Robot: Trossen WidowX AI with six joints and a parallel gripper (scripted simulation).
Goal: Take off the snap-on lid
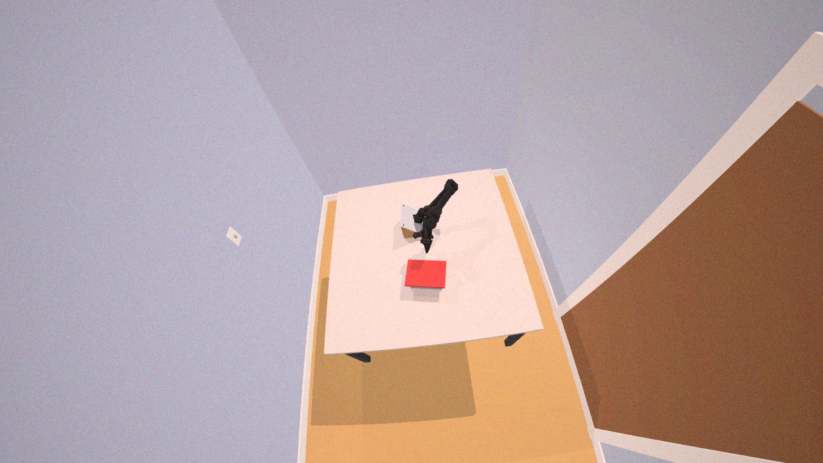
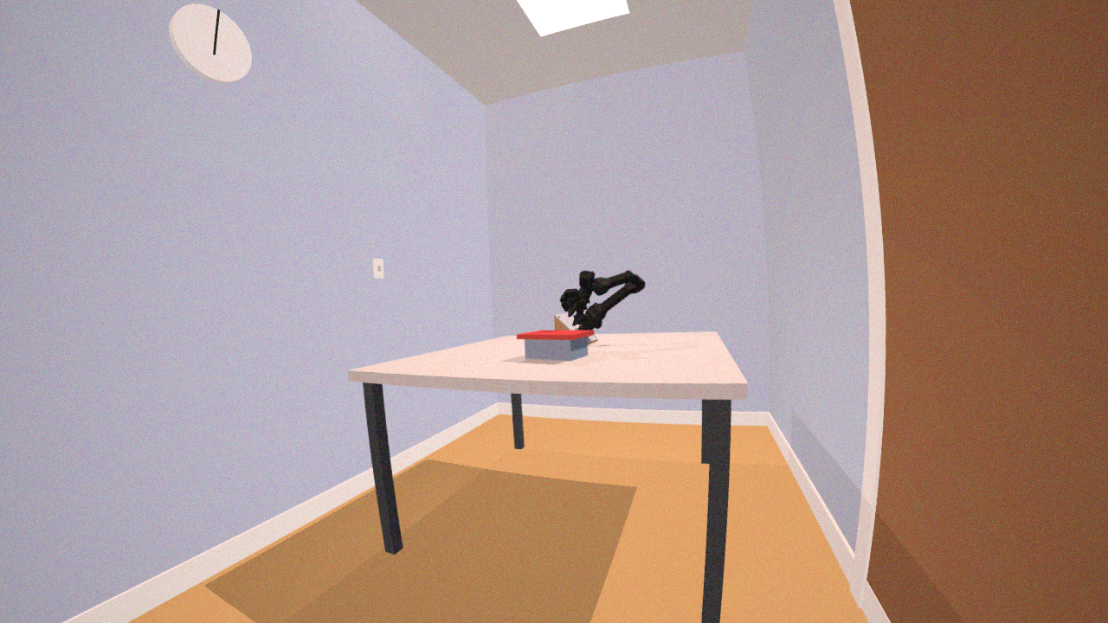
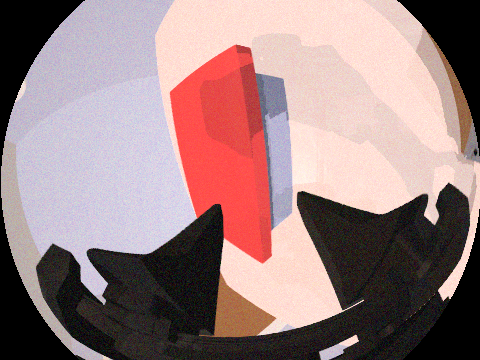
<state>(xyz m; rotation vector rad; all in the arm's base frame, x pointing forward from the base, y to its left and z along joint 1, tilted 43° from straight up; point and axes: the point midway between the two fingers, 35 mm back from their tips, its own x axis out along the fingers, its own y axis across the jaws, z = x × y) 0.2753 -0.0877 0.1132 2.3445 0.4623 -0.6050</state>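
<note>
The red lid is 12 cm ahead of my gripper tip, 4 cm to the right of it and 4 cm below it. Round my gripper tip: storage box: 12 cm ahead, 4 cm to the right, 8 cm below.
</note>
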